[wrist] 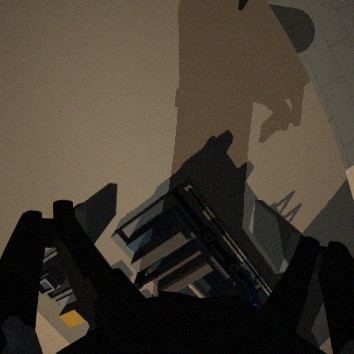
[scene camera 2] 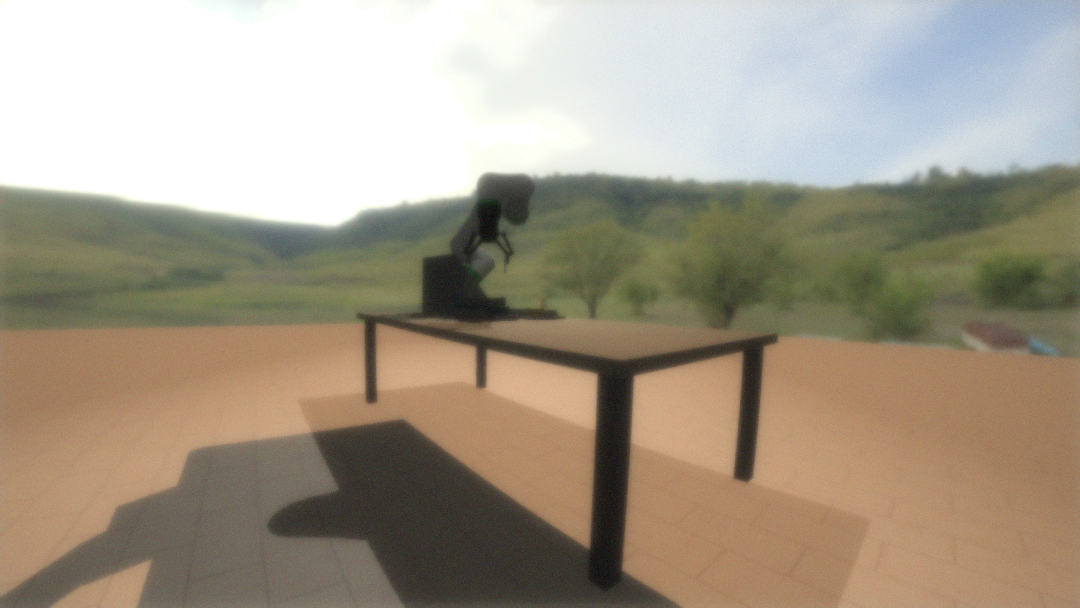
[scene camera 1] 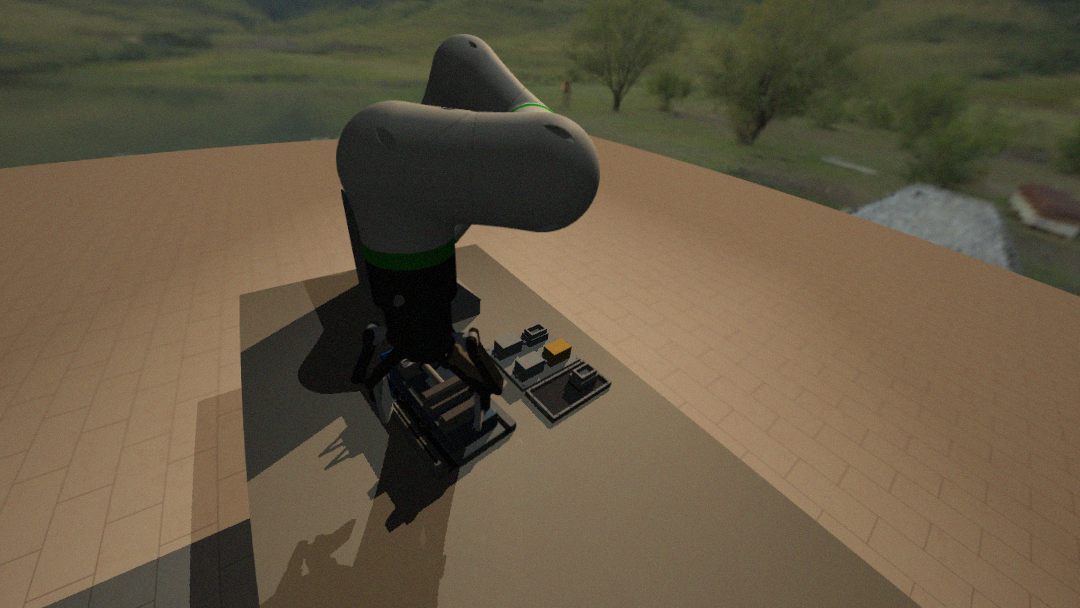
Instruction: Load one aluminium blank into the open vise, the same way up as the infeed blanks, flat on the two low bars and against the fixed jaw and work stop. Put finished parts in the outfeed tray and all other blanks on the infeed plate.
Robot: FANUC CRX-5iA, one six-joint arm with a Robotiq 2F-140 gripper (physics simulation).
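Where they show: gripper, fingertip midpoint: (wrist: 185,207) (scene camera 2: 488,272) (scene camera 1: 433,419); arm's base at its link origin: (scene camera 2: 462,285).
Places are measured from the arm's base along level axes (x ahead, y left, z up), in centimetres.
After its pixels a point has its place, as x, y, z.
My gripper (scene camera 1: 433,419) @(57.6, -28.9, 3.5) (scene camera 2: 488,264) @(57.6, -28.9, 3.5) (wrist: 185,207) @(57.6, -28.9, 3.5) is open and empty, above the dark vise (scene camera 1: 458,410) @(51.2, -20.9, -6.6) (wrist: 186,273) @(45.1, -20.2, -6.8), with a fingertip on either side of it in the wrist view. The vise jaws stand apart; the low bars are too dark to make out. On the infeed plate (scene camera 1: 550,370) @(48.7, 7.4, -15.4) stand two plain grey blanks, one nearer (scene camera 1: 529,367) @(47.2, 1.4, -11.9) and one farther (scene camera 1: 507,347) @(38.3, 2.0, -12.0), an orange block (scene camera 1: 557,350) @(47.1, 11.0, -11.8) (wrist: 72,318) @(45.9, 12.1, -11.8) and a grey hollow-topped part (scene camera 1: 535,333) @(38.5, 11.5, -12.0). Another hollow-topped part (scene camera 1: 582,376) @(57.2, 9.1, -12.0) is in the outfeed tray (scene camera 1: 550,395) @(54.4, 1.7, -15.6). Scene camera 2 is too blurred for details.
The table (scene camera 1: 604,490) @(77.3, -6.9, -16.2) (scene camera 2: 604,339) @(124.1, -45.9, -16.2) carries everything. A dark upright panel (scene camera 2: 442,283) @(3.4, -15.2, 0.3) stands by the arm's base. The outfeed tray sits beside the infeed plate, to the right of the vise in scene camera 1. A blue part (wrist: 254,298) @(33.3, -26.2, -6.2) shows beside the vise. Arm shadows cross the table.
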